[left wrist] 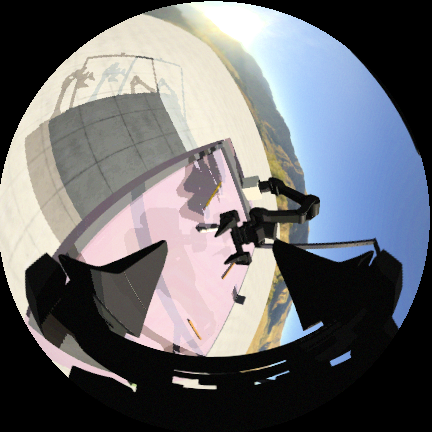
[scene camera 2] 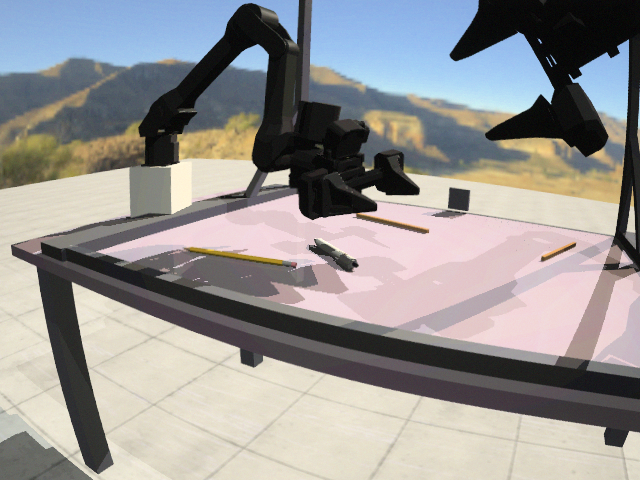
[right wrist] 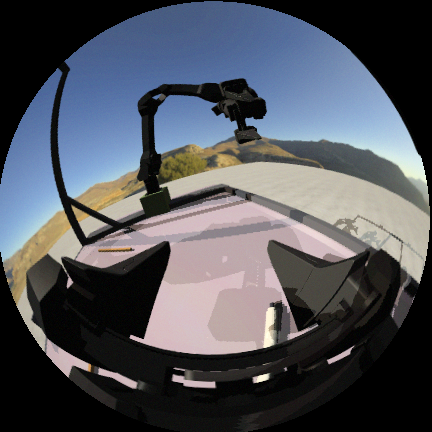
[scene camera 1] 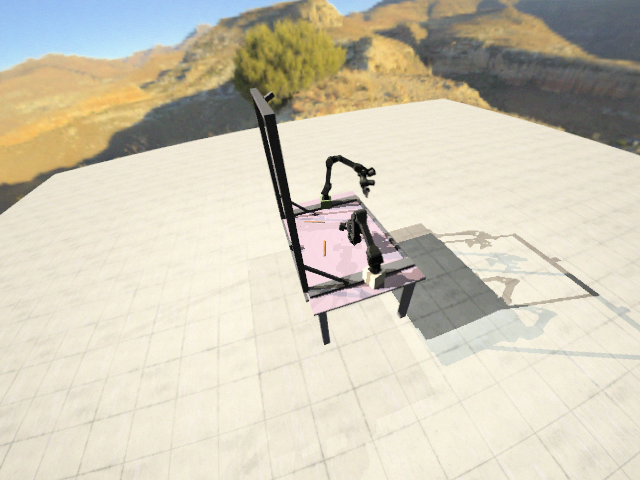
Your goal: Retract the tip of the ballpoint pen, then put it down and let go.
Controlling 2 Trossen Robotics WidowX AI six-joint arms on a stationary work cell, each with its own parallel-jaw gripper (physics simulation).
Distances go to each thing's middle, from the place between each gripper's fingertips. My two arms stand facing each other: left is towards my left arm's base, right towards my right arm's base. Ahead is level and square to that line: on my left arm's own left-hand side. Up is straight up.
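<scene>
White base block [scene camera 2: 156, 189]: 630 mm to the right of my left hand, 240 mm behind it, 170 mm below it.
My right hand is 60 mm past the white base block, 510 mm to the left of it and 40 mm above it. By its middle, the block is nearer to my right hand than to my left hand.
</scene>
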